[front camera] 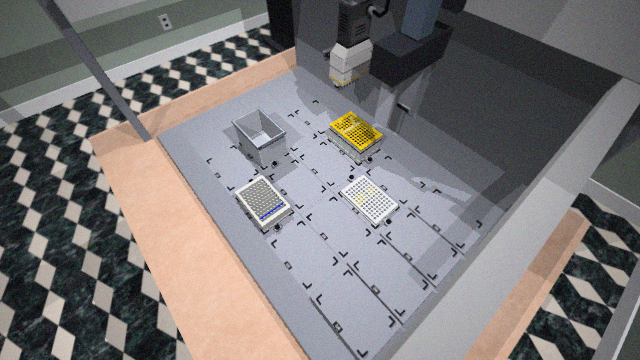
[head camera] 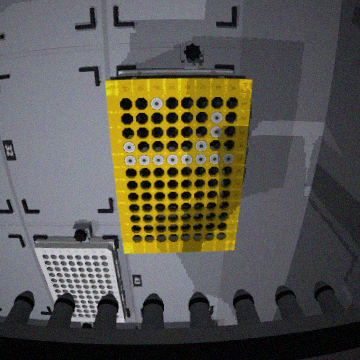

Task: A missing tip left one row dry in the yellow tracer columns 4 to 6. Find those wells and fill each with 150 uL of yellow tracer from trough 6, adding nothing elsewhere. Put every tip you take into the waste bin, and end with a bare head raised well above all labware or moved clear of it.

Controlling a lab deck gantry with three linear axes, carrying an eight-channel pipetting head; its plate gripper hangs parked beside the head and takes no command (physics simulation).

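Note:
The pipetting head [front camera: 351, 65] is raised behind the yellow tip rack [front camera: 380, 135] [head camera: 242, 90]. Eight nozzles [head camera: 199, 302] line the bottom of the head view and look bare. The rack shows mostly dark holes, with a full column of eight pale rings and several scattered ones. The white well plate [front camera: 378, 220] [head camera: 75, 250] shows yellow spots in two groups with a gap between them; its yellow wells cannot be made out in the head view. The trough block [front camera: 262, 200] has a blue strip near one end; yellow tracer cannot be made out. The waste bin [front camera: 272, 150] stands open. The parked plate gripper's fingers cannot be made out.
A large dark block [front camera: 410, 55] hangs to the right of the head on a blue-grey column. Black corner marks and clamp knobs [head camera: 192, 52] lie around the labware. The bin stands taller than the trough block. A tan border [front camera: 200, 240] edges the grey deck.

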